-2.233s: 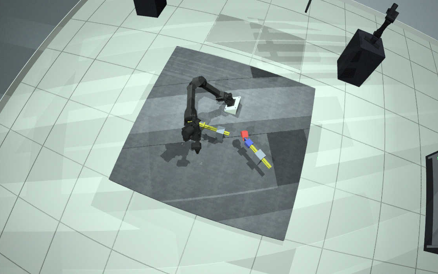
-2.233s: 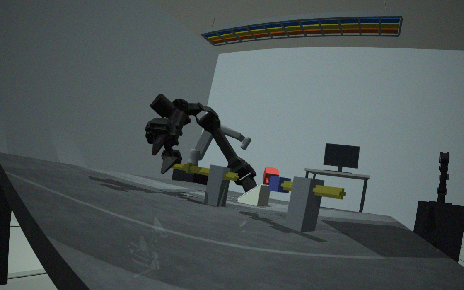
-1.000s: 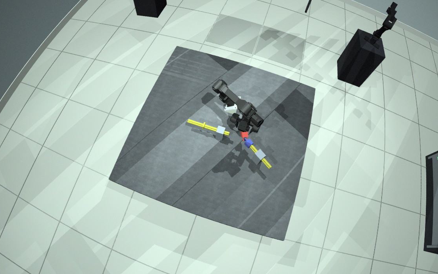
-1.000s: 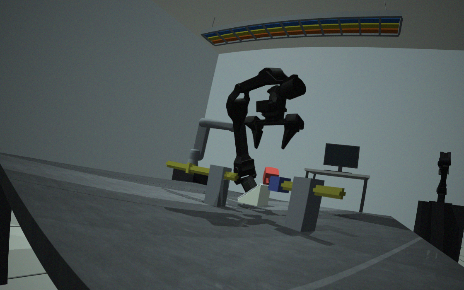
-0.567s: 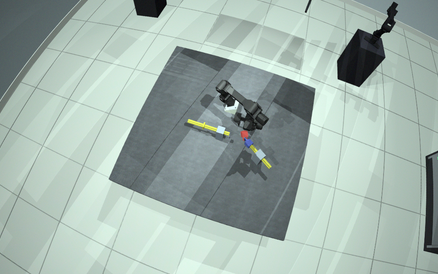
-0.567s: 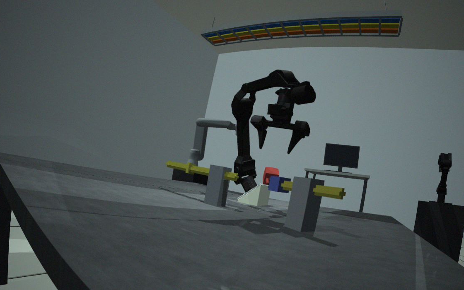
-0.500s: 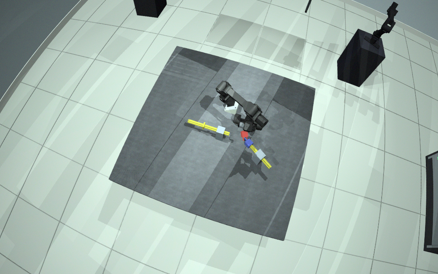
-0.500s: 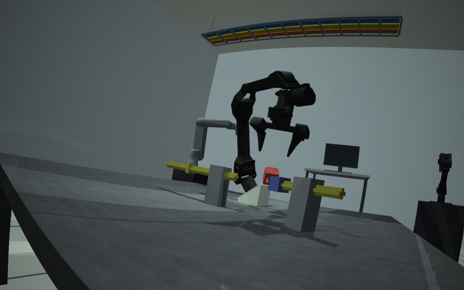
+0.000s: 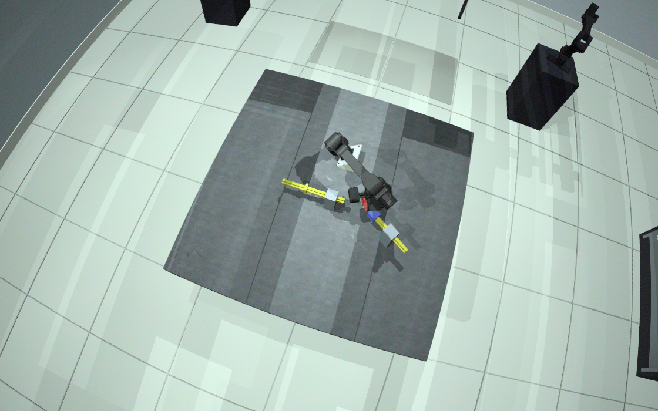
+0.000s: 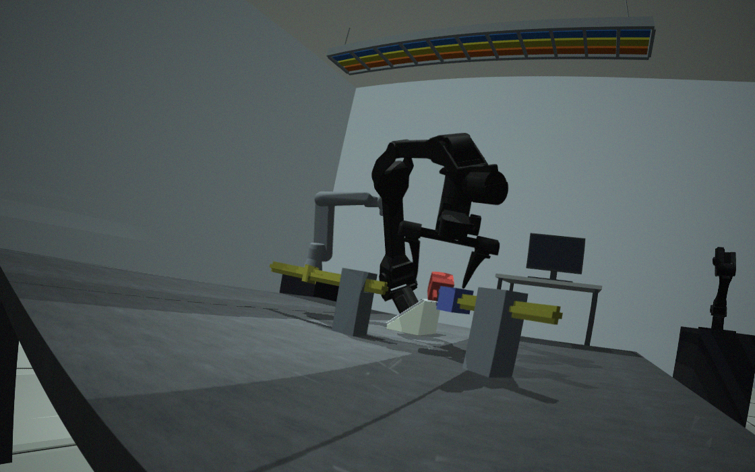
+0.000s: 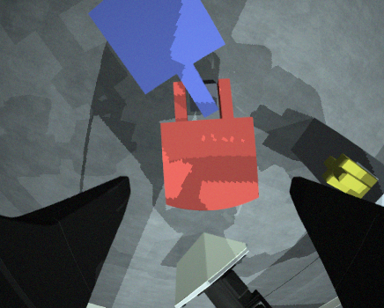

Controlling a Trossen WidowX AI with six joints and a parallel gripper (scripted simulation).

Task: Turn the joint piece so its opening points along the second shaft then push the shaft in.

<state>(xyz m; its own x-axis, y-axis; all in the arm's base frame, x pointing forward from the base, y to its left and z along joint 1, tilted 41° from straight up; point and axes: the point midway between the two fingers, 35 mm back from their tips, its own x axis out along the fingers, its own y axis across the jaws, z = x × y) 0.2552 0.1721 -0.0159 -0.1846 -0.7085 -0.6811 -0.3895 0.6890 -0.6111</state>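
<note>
My gripper tip is 10 mm to the right of the red joint piece, 10 mm short of it and 10 mm above it.
</note>
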